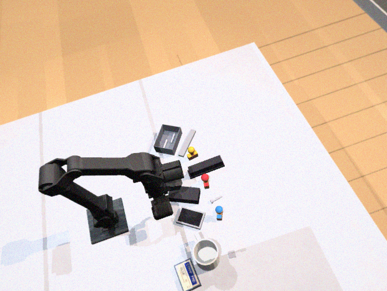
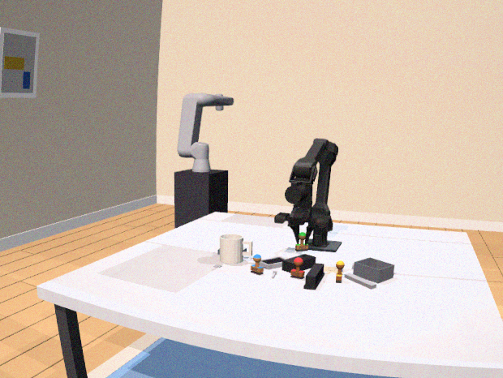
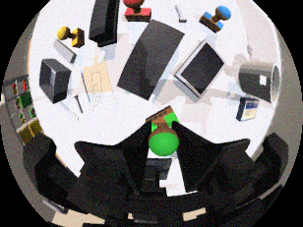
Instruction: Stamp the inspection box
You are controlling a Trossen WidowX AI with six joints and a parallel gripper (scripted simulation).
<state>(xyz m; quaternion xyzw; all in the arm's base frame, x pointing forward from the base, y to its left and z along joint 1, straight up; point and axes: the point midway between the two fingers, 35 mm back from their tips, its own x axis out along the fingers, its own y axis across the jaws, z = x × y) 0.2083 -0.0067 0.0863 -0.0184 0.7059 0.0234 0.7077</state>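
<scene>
Now: gripper tip 80 mm short of the dark ink pad, 70 mm to the left of it and 60 mm above it. From my gripper tip the other things lie so: black block (80 mm ahead, 20 mm to the left, 40 mm below); green-knobbed stamp (right at my gripper tip); beige card (40 mm ahead, 130 mm to the left, 60 mm below).
</scene>
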